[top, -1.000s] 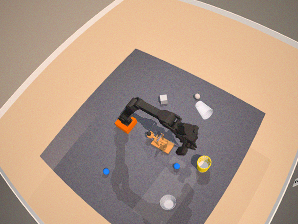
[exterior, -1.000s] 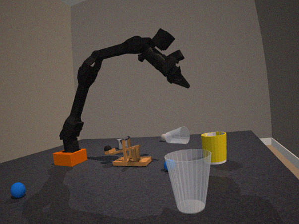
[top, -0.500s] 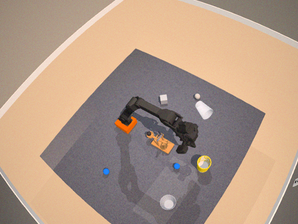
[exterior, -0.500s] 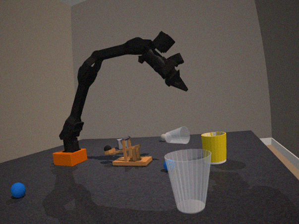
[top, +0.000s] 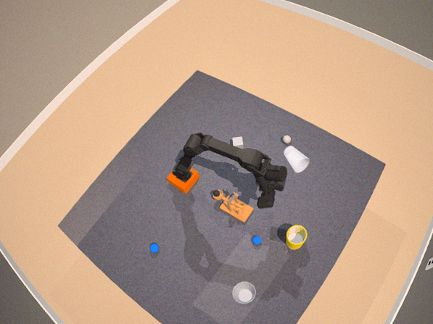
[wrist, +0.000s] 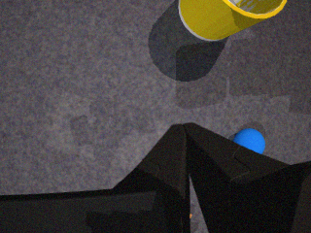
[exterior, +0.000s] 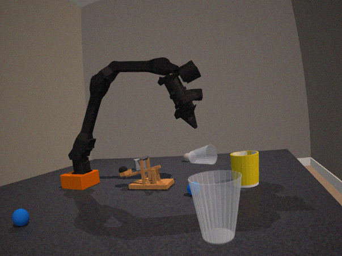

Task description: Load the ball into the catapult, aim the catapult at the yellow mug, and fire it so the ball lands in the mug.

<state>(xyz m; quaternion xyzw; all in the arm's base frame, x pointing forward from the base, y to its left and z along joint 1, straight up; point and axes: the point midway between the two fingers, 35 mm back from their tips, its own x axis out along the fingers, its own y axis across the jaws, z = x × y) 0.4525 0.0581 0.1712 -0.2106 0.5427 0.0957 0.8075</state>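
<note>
The black ball is 27 cm behind my gripper tip, 13 cm below it and 6 cm to the right of it. Round my gripper tip: white ball 40 cm to the left, 17 cm below, 14 cm behind; then yellow mug 16 cm below, 16 cm ahead, 6 cm to the right; then wooden catapult 20 cm behind, 14 cm below, 4 cm to the right.
</note>
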